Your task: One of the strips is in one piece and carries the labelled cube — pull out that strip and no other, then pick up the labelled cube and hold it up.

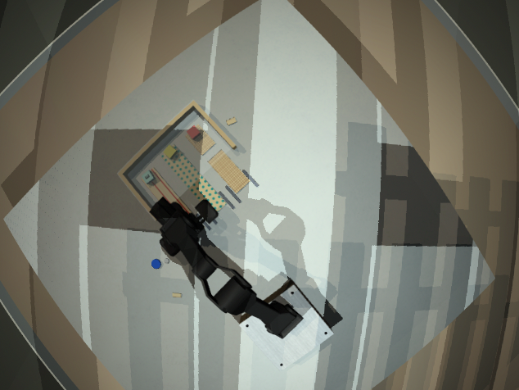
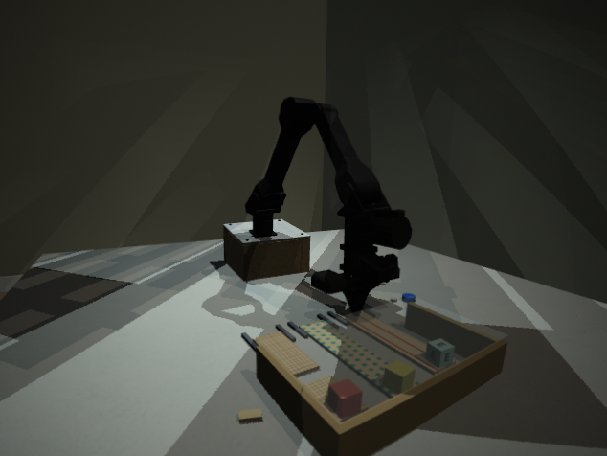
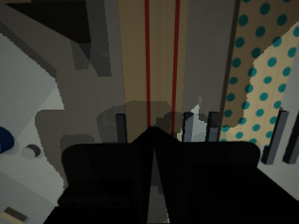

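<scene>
Now: the labelled cube 20 cm ahead of my gripper tip, 2 cm to the left of it and 2 cm above it. Also, from my gripper tip: blue disc: 17 cm to the left, 3 cm behind; then beige pebble: 8 cm behind, 5 cm to the left.
</scene>
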